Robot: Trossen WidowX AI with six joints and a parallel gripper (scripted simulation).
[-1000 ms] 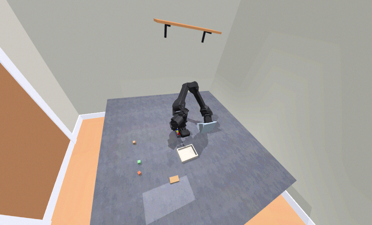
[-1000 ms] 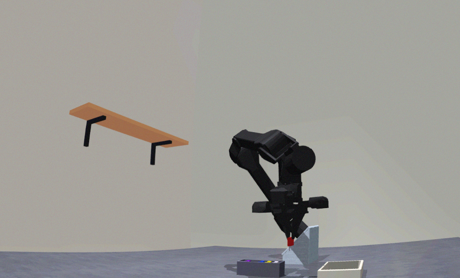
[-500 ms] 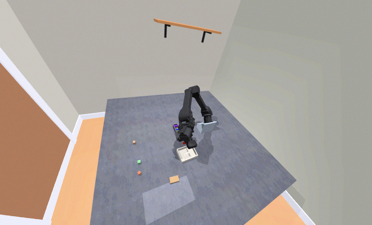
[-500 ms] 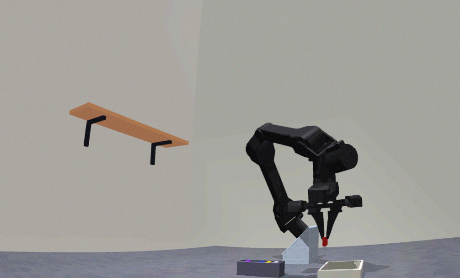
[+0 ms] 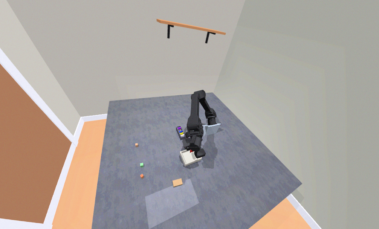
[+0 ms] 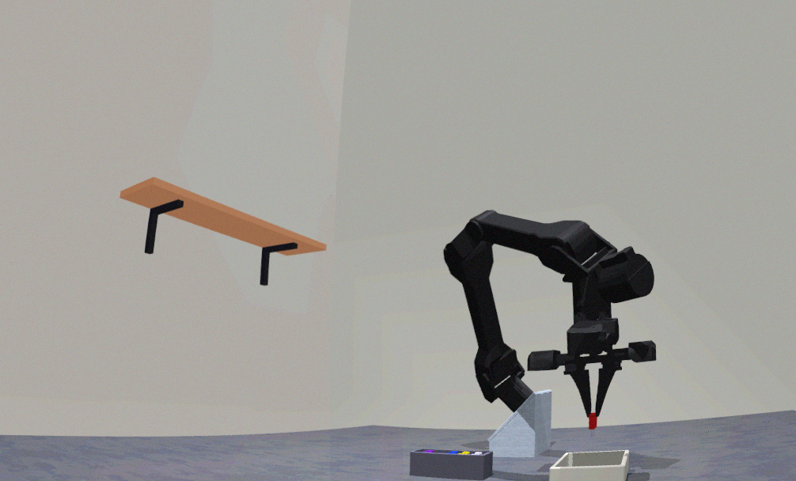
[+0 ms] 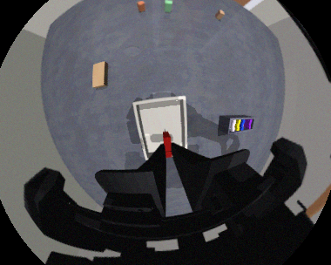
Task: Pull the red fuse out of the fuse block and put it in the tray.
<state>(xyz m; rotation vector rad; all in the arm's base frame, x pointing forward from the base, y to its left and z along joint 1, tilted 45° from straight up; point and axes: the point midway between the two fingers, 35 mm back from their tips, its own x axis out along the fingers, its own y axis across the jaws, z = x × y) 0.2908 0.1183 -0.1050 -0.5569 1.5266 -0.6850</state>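
Now: the red fuse 10 mm below my gripper tip. From my gripper tip the other things lie so: yellow fuse (10 mm behind, 200 mm to the right, 70 mm below); white fuse (10 mm behind, 180 mm to the right, 70 mm below); white tray (90 mm below).
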